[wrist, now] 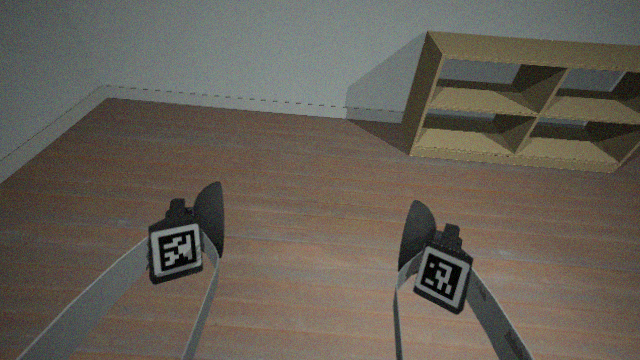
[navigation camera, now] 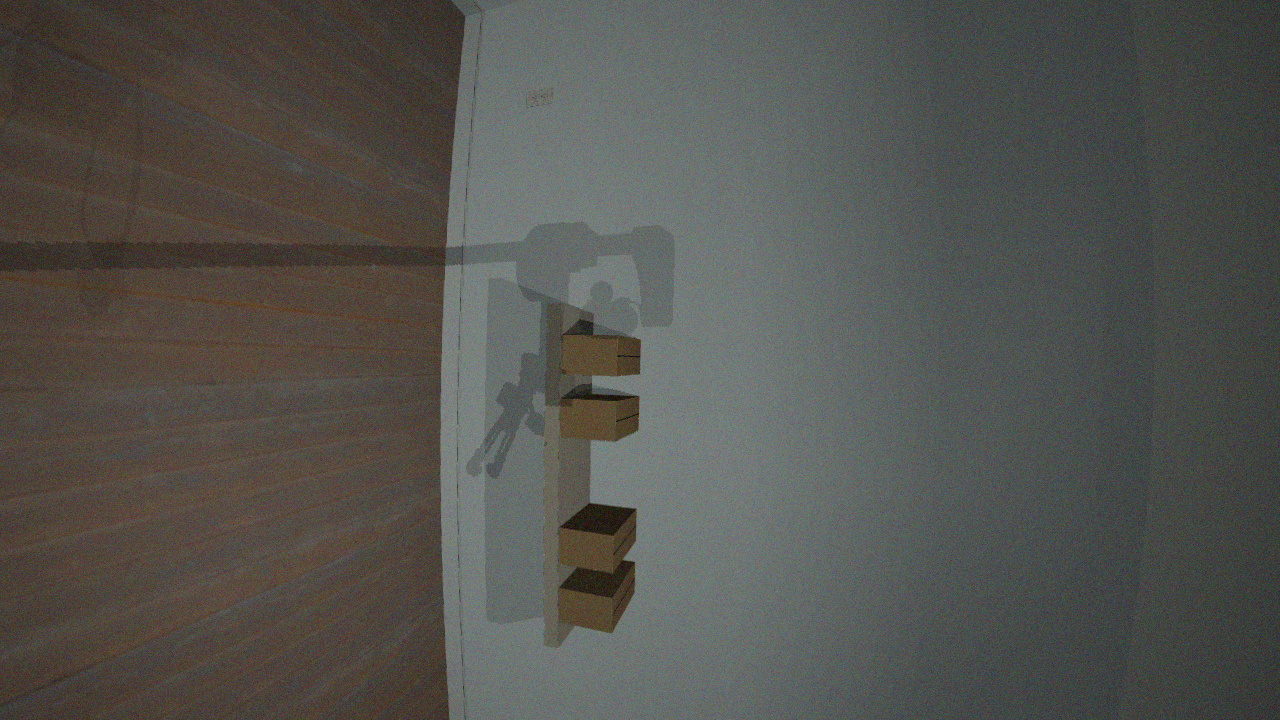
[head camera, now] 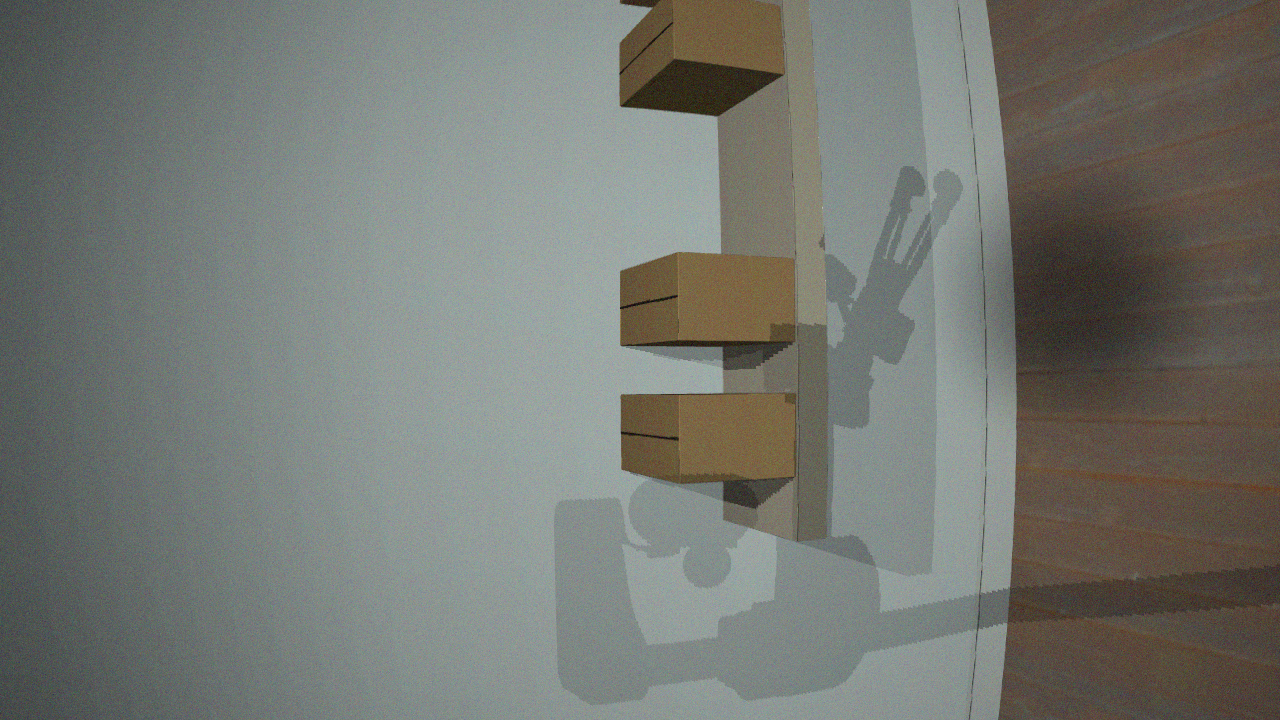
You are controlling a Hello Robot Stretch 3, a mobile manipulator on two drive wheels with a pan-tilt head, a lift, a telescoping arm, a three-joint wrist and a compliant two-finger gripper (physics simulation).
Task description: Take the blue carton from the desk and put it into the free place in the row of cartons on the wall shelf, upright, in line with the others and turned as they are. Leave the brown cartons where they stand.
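Frame: origin at the robot's base, x back, y up, z left, level; metres.
Seen in the pictures: gripper, fingertip midpoint: (wrist: 315, 217).
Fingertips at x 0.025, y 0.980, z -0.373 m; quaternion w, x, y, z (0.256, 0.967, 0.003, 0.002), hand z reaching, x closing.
Note:
A point is followed by its place in that frame.
The head and navigation pictures lie on their side. The pale wall shelf (head camera: 808, 179) {x -1.217, y 0.638, z -0.283 m} (navigation camera: 552, 483) {x -1.217, y 0.645, z -0.309 m} carries brown cartons in a row. Two brown cartons, one (head camera: 735, 300) {x -1.219, y 0.760, z -0.100 m} (navigation camera: 588, 419) {x -1.219, y 0.759, z -0.103 m} and the end one (head camera: 737, 437) {x -1.215, y 0.759, z 0.088 m} (navigation camera: 588, 355) {x -1.215, y 0.754, z 0.087 m}, stand on one side of a wide gap. Beyond the gap stand another brown carton (head camera: 729, 35) {x -1.226, y 0.755, z -0.499 m} (navigation camera: 587, 550) {x -1.226, y 0.762, z -0.507 m} and the far one (navigation camera: 586, 610) {x -1.229, y 0.761, z -0.705 m}, of which a sliver shows in the head view. No carton stands in the gap. My gripper (wrist: 315, 217) {x 0.025, y 0.980, z -0.373 m} is open and empty, over the floor in the wrist view. The blue carton and the desk do not show.
A low wooden bookcase (wrist: 525, 50) {x 1.001, y 0.610, z -1.963 m} stands against a wall at the upper right of the wrist view. Shadows of the robot's head, mast and gripper fall on the wall around the shelf. A wall outlet (navigation camera: 538, 96) {x -1.447, y 0.396, z 1.124 m} is near the top of the navigation view.

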